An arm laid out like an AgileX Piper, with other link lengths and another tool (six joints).
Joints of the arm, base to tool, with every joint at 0 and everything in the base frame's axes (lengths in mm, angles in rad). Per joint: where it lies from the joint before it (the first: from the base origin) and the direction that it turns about. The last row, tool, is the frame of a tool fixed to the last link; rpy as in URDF.
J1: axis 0 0 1 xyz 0 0 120.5
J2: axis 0 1 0 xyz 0 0 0
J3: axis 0 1 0 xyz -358.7 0 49
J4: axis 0.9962 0 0.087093 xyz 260.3 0 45.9
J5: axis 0 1 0 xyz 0 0 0
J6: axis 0.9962 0 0.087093 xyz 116 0 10.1
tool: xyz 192 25 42.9 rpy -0.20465 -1.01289 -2.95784
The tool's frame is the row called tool.
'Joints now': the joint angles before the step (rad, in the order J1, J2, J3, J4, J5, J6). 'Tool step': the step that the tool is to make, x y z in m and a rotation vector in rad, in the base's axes. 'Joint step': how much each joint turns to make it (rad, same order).
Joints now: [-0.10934 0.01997 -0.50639 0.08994 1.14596 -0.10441]
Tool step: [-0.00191 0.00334 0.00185 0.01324 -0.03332 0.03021]
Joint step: [0.04889 -0.03397 0.01275 -0.00770 -0.01292 0.02574]
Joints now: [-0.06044 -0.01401 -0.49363 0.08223 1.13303 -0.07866]
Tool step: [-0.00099 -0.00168 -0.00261 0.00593 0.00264 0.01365]
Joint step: [0.04096 -0.00474 0.00655 -0.02259 -0.00077 0.02860]
